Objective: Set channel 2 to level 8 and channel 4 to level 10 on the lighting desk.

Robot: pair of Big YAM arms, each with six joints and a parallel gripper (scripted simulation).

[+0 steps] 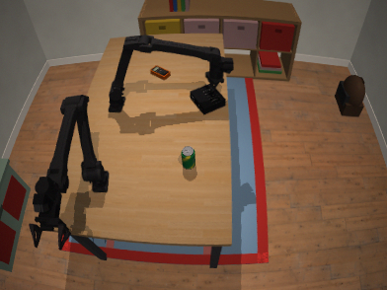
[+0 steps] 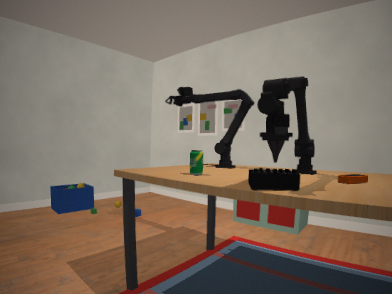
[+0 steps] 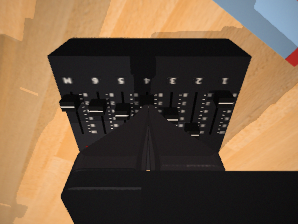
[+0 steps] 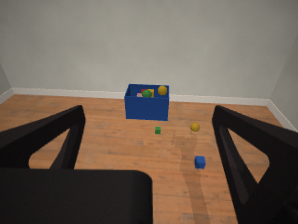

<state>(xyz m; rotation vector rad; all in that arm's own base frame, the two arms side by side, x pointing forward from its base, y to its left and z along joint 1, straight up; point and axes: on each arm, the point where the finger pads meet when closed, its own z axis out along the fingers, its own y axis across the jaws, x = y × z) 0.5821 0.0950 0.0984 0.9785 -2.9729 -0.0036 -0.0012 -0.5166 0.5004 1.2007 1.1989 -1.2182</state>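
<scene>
Right now my left hand is 10 mm past the channel 4 cap and 30 mm above it. Also, from my left hand: channel 3 knob: 10 mm behind, 30 mm to the right, 30 mm below; then channel 2 knob: 20 mm behind, 60 mm to the right, 30 mm below.
</scene>
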